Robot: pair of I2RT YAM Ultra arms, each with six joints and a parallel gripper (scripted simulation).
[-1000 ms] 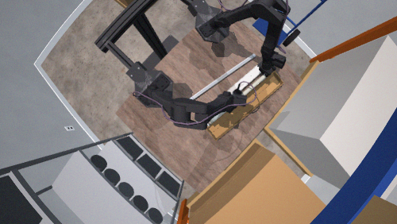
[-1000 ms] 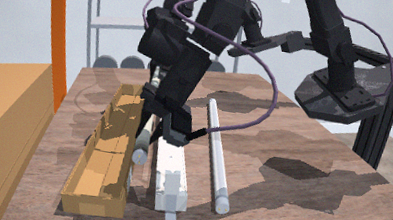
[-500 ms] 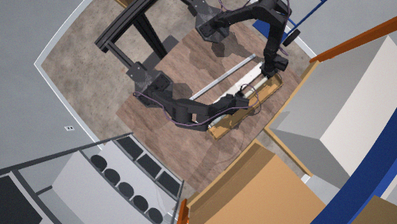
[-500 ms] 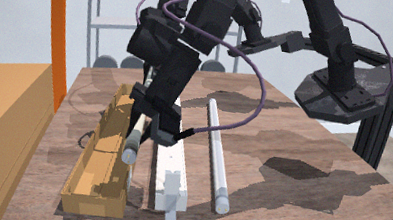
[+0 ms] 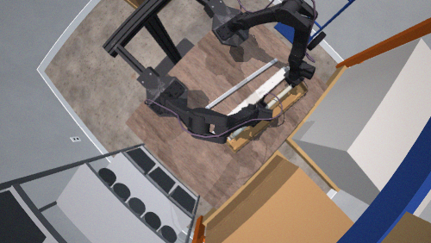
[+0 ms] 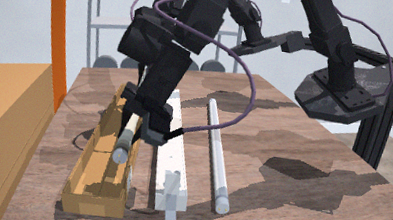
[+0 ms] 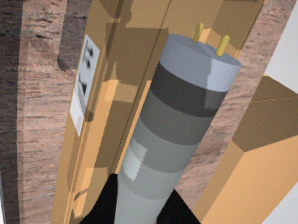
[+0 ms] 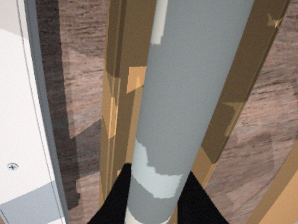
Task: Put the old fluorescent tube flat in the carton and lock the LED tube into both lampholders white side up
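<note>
Now: right hand 70 mm short of the carton, 110 mm to the right of it and 90 mm above it. Round my right hand: old fluorescent tube (20 mm ahead, 120 mm to the left); then LED tube (190 mm behind, 170 mm to the left, 100 mm below); then grey light fixture (70 mm behind, 130 mm to the left, 60 mm below).
</note>
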